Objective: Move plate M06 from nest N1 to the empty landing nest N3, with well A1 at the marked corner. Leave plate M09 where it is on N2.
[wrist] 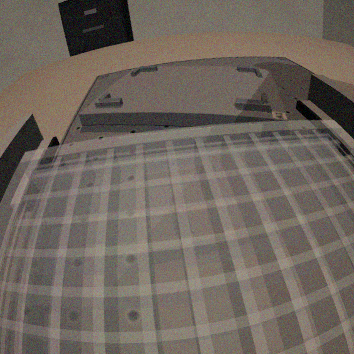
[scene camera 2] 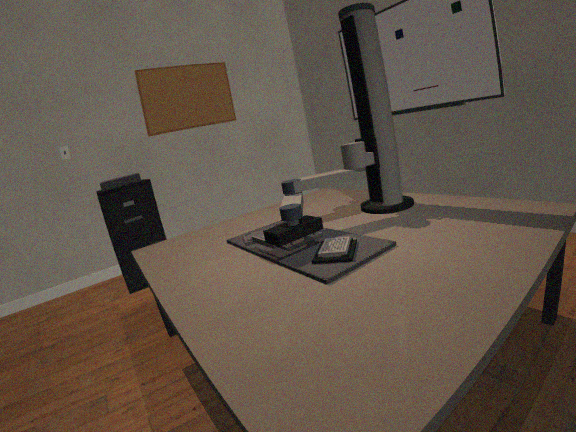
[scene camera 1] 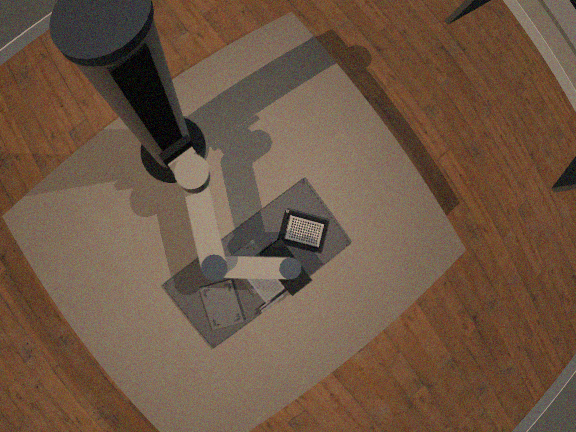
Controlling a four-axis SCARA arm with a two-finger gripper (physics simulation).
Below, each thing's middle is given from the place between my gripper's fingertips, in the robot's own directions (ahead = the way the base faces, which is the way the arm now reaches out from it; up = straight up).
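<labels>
Relative to the black-framed white well plate (scene camera 1: pixel 300 230), my gripper is 300 mm to the right of it, 50 mm past it and 20 mm above it.
</labels>
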